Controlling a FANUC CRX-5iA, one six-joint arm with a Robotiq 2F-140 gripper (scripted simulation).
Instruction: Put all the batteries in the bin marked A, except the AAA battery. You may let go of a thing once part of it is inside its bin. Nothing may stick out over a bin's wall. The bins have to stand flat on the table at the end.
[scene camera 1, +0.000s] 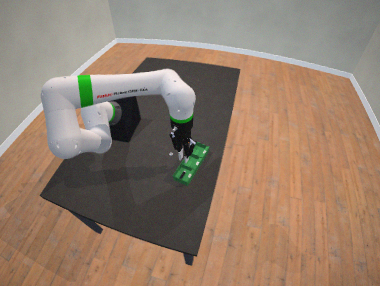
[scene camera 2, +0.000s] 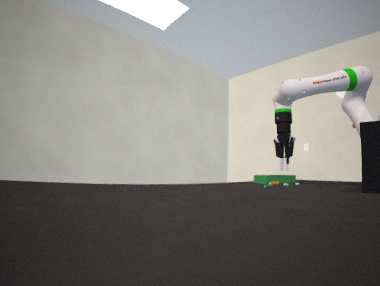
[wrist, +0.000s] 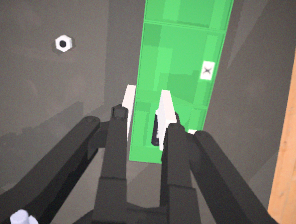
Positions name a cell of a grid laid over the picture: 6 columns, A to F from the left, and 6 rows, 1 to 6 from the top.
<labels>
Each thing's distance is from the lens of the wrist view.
my gripper (wrist: C3): 0.23 m
green bin (wrist: D2): 0.28 m
</labels>
